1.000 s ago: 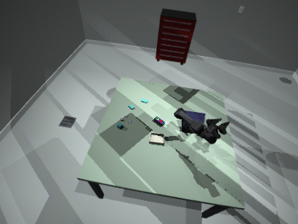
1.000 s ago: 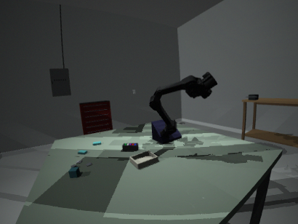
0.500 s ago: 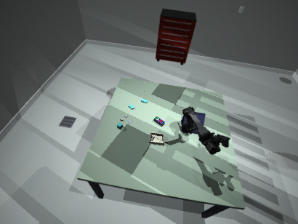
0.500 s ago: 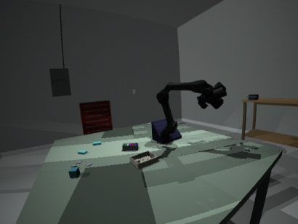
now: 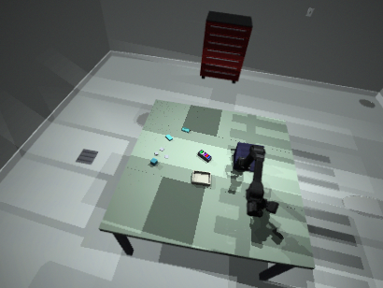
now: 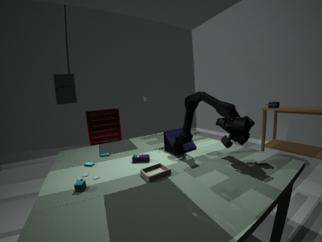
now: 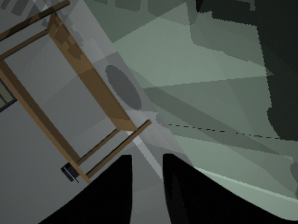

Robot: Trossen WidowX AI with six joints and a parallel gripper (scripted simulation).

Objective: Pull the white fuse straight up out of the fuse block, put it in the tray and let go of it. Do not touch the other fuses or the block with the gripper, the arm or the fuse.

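Right now the tray is 44 cm ahead of my gripper tip, 23 cm to the right of it and 16 cm below it.
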